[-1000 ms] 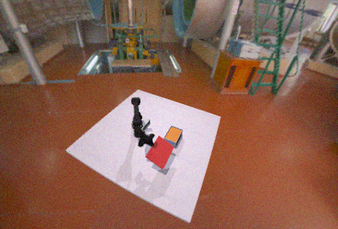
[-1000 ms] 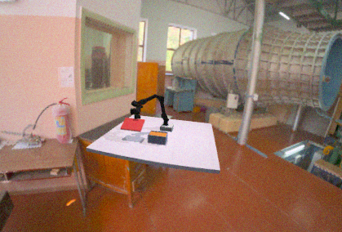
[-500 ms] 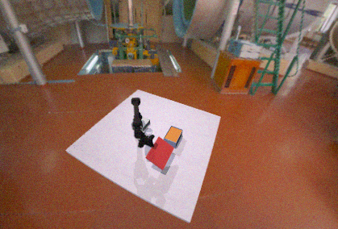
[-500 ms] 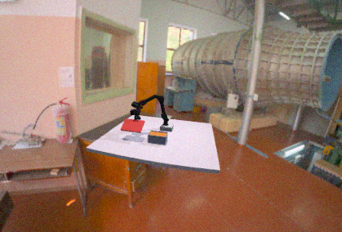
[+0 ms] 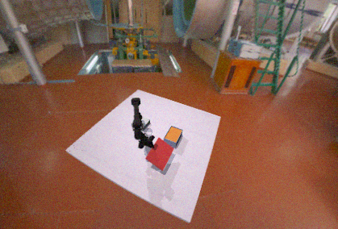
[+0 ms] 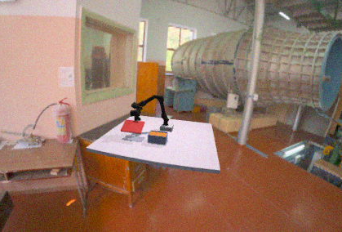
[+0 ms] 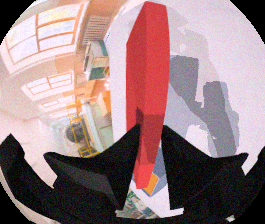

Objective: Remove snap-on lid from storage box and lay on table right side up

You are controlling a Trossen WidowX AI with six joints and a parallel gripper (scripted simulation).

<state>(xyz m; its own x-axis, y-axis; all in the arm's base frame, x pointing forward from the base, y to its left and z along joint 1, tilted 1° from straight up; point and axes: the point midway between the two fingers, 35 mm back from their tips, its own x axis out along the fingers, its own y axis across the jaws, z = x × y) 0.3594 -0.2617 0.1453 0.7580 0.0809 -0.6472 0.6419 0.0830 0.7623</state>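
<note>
Now: the red lid 70 mm ahead of my gripper tip, 10 mm to the left of it and 30 mm below it. Round my gripper tip: storage box: 40 mm ahead, 300 mm to the left, 120 mm below.
</note>
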